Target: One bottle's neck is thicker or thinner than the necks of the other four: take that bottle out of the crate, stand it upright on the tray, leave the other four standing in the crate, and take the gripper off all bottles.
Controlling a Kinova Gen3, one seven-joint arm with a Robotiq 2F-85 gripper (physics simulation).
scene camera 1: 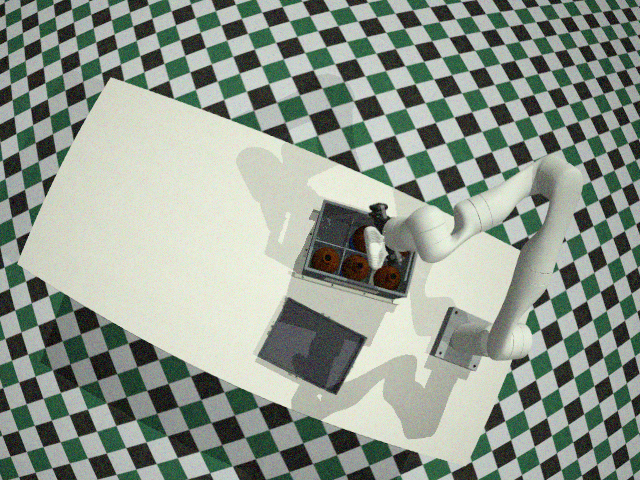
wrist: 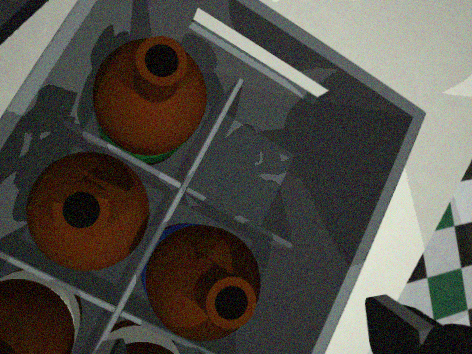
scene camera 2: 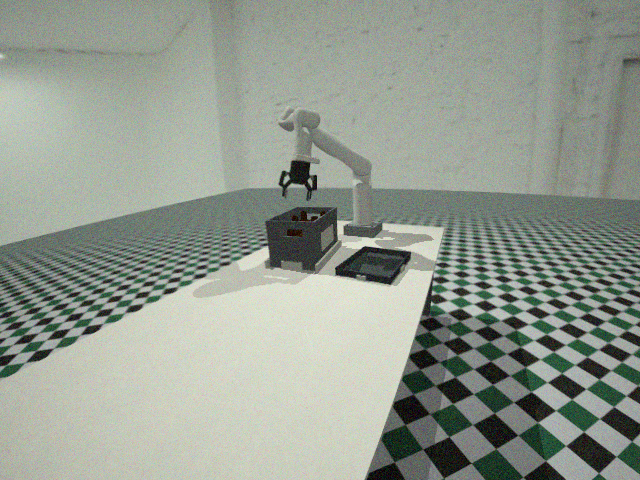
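Where they show: gripper, fingertip midpoint: (wrist: pixel 250 344) (scene camera 2: pixel 296 199); arm's base, link origin: (scene camera 1: pixel 464 338) (scene camera 2: pixel 362 223).
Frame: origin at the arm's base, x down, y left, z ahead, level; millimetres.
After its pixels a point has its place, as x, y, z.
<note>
My open, empty gripper (scene camera 1: pixel 387 232) {-182, -197, 366} (scene camera 2: pixel 296 197) {-182, -197, 366} is above the crate (scene camera 1: pixel 356 287) {-39, -72, 366} (scene camera 2: pixel 284 250) {-22, -196, 513} (wrist: pixel 356 262) {-130, -255, 417}; a fingertip shows at lower right in the wrist view. Brown bottles stand in five compartments: a green-marked bottle (scene camera 1: pixel 325 261) {-117, -109, 469} (wrist: pixel 150 105) {-82, -124, 451}, a middle bottle (scene camera 1: pixel 355 268) {-117, -111, 391} (wrist: pixel 117 235) {-78, -142, 377}, a blue-marked bottle (scene camera 1: pixel 357 238) {-73, -196, 399} (wrist: pixel 185 295) {-81, -191, 363} beside the empty corner compartment, a white-marked bottle (scene camera 1: pixel 387 279) {-94, -106, 298} (wrist: pixel 30 315) {-72, -119, 317}, and another white-marked bottle (wrist: pixel 145 349) {-46, -191, 318}, mostly hidden. Which neck differs I cannot tell. No bottle shows on the dark tray (scene camera 1: pixel 289 338) {41, 110, 506} (scene camera 2: pixel 361 275) {30, 89, 561}.
The crate walls and thin dividers (wrist: pixel 212 130) {-48, -166, 464} surround the bottles. The tray lies beside the crate on the white table (scene camera 1: pixel 155 206) {45, -161, 1003} (scene camera 2: pixel 258 361) {45, -44, 992}. The robot's base (scene camera 1: pixel 449 335) {-3, 0, 54} (scene camera 2: pixel 362 228) {4, 11, 76} stands near the crate and tray. The checkered floor lies beyond the table edges.
</note>
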